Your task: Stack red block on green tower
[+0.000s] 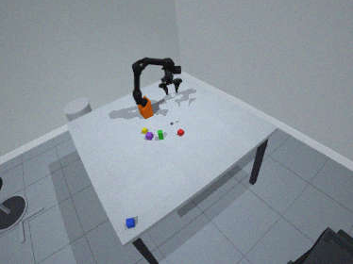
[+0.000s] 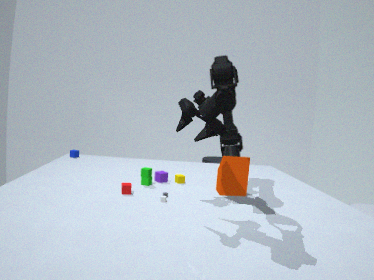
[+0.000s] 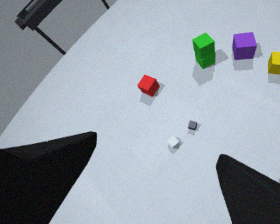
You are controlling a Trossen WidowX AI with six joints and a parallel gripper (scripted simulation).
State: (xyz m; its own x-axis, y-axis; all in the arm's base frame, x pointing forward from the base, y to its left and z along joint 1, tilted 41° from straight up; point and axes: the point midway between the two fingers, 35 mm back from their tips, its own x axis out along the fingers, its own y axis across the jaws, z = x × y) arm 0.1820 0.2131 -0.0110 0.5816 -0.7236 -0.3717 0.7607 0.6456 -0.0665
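Now: the red block 20 cm ahead of my gripper tip, 8 cm to the right of it and 21 cm below it. The rest, counted from my gripper tip: purple block (7 cm ahead, 29 cm to the right, 21 cm below); then yellow block (1 cm behind, 28 cm to the right, 21 cm below); then blue block (59 cm ahead, 69 cm to the right, 21 cm below).
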